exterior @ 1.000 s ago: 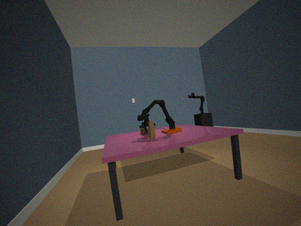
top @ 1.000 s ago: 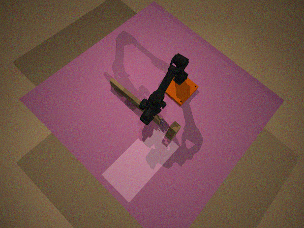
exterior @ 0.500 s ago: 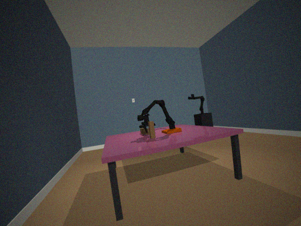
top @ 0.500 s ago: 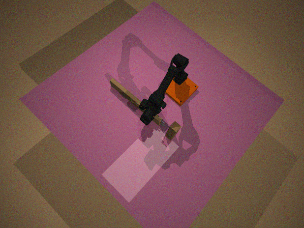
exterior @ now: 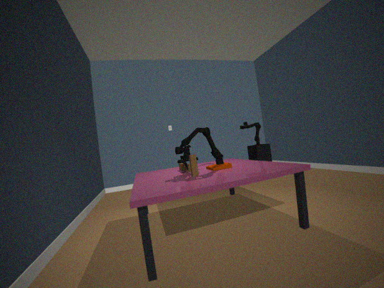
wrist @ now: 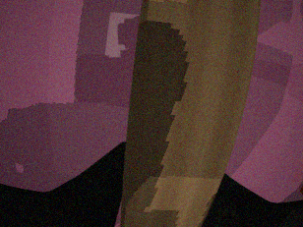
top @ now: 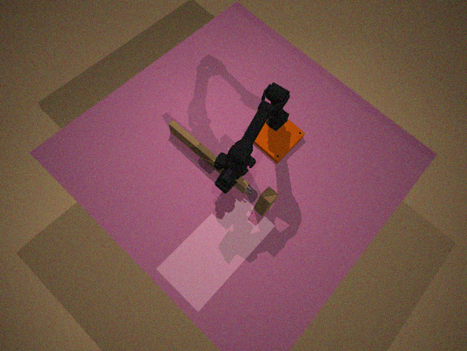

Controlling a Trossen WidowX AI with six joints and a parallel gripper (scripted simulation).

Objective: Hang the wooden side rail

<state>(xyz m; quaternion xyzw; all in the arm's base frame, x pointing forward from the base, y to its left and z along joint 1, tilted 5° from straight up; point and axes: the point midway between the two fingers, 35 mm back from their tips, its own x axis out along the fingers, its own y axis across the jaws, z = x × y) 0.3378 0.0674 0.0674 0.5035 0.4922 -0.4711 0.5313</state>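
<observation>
The headboard post is 160 mm to the left of my gripper tip, 40 mm above it and 10 mm behind it.
</observation>
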